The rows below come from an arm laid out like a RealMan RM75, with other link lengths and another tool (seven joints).
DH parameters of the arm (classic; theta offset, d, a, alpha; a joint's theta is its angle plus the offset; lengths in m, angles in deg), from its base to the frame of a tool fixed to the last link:
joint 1: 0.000 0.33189 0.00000 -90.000
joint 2: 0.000 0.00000 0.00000 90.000
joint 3: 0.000 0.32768 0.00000 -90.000
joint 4: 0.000 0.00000 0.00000 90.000
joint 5: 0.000 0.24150 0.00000 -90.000
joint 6: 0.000 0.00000 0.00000 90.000
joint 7: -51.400 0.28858 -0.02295 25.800
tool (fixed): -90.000 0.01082 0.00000 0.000
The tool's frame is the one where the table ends.
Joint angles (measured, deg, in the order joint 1, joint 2, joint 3, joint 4, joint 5, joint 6, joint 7), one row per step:
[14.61, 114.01, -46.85, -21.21, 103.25, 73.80, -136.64]
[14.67, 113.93, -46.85, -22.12, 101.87, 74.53, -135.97]
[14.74, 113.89, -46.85, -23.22, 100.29, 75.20, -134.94]
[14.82, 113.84, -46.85, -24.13, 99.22, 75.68, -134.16]
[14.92, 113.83, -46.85, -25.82, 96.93, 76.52, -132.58]
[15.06, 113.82, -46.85, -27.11, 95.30, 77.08, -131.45]
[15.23, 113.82, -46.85, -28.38, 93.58, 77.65, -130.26]
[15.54, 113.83, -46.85, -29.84, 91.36, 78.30, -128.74]
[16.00, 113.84, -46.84, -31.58, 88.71, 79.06, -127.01]
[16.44, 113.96, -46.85, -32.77, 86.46, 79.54, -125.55]
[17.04, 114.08, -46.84, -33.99, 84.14, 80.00, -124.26]
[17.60, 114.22, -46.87, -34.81, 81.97, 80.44, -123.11]
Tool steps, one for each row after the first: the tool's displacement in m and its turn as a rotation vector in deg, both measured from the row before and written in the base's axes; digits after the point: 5 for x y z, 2 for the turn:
[-0.00469, -0.00161, -0.00134, -1.01, -0.39, 1.15]
[-0.00469, -0.00159, -0.00175, -1.21, -0.33, 1.04]
[-0.00360, -0.00053, -0.00035, -0.78, -0.28, 0.79]
[-0.00572, -0.00235, -0.00267, -1.77, -0.58, 1.26]
[-0.00416, -0.00109, -0.00156, -1.23, -0.53, 0.92]
[-0.00394, -0.00136, -0.00207, -1.35, -0.55, 0.86]
[-0.00449, -0.00163, -0.00335, -1.80, -0.71, 0.93]
[-0.00510, -0.00155, -0.00381, -2.10, -1.01, 1.12]
[-0.00342, -0.00165, -0.00503, -1.88, -0.76, 0.60]
[-0.00380, -0.00080, -0.00490, -1.81, -1.01, 0.80]
[-0.00272, -0.00190, -0.00590, -1.85, -0.84, 0.53]

